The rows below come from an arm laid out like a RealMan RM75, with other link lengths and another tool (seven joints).
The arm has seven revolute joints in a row. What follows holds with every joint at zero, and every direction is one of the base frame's. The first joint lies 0.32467 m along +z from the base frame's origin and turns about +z. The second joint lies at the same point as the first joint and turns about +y. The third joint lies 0.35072 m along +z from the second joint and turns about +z. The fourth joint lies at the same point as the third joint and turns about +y. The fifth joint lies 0.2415 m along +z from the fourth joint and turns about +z. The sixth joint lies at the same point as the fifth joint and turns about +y. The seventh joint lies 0.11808 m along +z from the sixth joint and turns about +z. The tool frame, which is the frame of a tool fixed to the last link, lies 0.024 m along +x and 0.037 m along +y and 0.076 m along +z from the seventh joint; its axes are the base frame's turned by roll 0, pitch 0.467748 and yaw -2.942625 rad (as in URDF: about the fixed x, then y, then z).
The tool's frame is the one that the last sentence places.
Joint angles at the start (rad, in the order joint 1, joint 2, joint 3, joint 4, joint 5, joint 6, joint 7): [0.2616 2.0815 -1.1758 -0.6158 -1.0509 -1.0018 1.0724]
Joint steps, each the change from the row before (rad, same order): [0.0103 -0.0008 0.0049 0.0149 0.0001 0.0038 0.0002]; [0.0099 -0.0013 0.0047 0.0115 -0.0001 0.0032 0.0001]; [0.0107 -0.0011 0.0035 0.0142 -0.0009 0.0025 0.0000]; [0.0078 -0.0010 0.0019 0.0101 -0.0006 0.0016 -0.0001]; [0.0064 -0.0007 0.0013 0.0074 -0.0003 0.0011 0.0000]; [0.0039 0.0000 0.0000 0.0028 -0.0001 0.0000 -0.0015]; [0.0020 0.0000 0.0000 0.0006 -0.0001 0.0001 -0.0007]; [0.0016 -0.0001 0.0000 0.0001 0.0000 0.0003 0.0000]
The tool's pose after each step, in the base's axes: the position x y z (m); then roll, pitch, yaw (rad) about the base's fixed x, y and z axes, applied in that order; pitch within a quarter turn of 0, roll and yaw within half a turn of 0. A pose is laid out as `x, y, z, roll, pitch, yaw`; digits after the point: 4 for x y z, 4 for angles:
0.3912, 0.3978, -0.0235, 1.7140, -1.2531, -2.8245
0.3912, 0.4005, -0.0240, 1.7168, -1.2548, -2.8317
0.3911, 0.4028, -0.0255, 1.7293, -1.2578, -2.8479
0.3909, 0.4044, -0.0266, 1.7400, -1.2596, -2.8606
0.3904, 0.4059, -0.0274, 1.7479, -1.2611, -2.8691
0.3895, 0.4069, -0.0280, 1.7523, -1.2609, -2.8709
0.3889, 0.4076, -0.0281, 1.7534, -1.2604, -2.8702
0.3883, 0.4082, -0.0281, 1.7535, -1.2602, -2.8690

